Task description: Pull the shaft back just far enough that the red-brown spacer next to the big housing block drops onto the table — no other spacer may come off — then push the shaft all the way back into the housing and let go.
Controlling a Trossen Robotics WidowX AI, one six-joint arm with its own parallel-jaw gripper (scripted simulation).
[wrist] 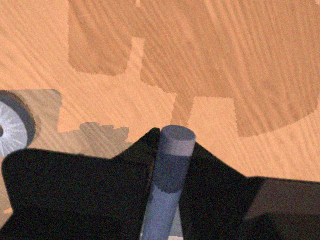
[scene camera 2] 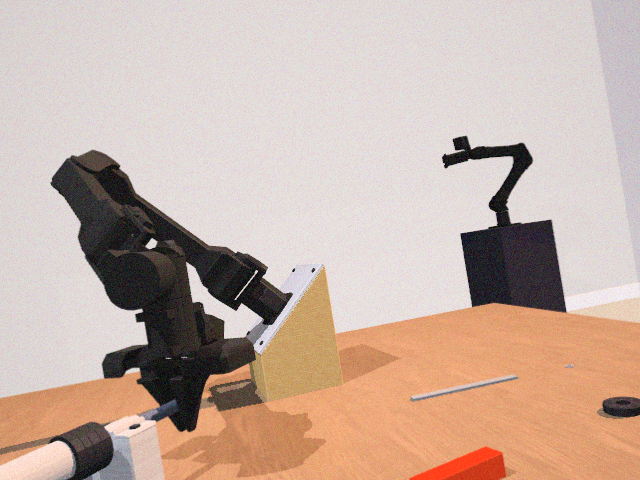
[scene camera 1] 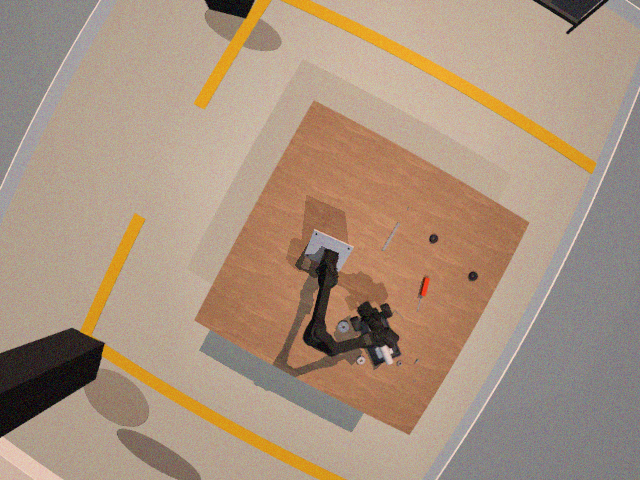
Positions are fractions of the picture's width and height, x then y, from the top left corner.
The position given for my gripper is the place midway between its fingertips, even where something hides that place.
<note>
I see my gripper (scene camera 2: 0.29, 0.90).
My gripper shows as well in the wrist view (wrist: 0.52, 0.57).
</note>
